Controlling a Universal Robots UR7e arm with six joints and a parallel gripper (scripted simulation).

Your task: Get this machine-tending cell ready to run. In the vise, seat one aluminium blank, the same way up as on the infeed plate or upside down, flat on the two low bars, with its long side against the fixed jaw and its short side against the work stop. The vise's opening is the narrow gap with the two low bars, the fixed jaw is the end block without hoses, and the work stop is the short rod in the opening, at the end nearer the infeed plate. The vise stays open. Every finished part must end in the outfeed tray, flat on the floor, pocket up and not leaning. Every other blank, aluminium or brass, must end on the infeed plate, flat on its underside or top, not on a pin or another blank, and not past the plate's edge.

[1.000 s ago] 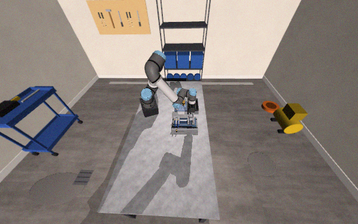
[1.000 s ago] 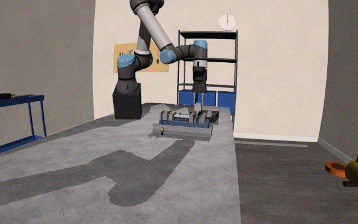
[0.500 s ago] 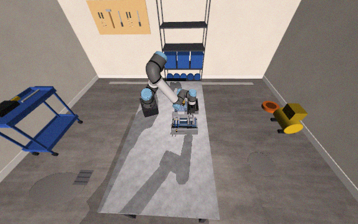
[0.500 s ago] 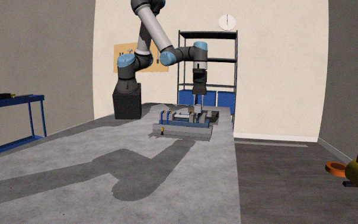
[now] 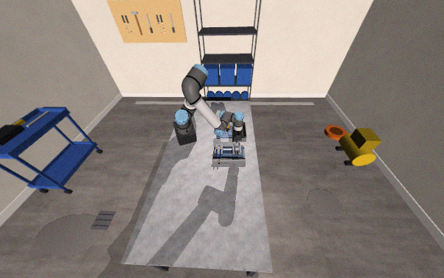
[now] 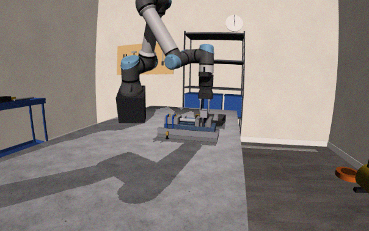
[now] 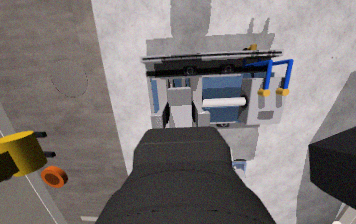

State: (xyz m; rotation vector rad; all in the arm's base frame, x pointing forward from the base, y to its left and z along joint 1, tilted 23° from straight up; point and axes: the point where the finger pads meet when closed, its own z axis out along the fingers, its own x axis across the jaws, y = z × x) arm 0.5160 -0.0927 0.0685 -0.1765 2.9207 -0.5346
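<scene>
Right now my hand is 11 cm above the vise and 7 cm past it. From my hand the other things lie so: brass blank: 36 cm to the left, 12 cm below, 12 cm behind.
</scene>
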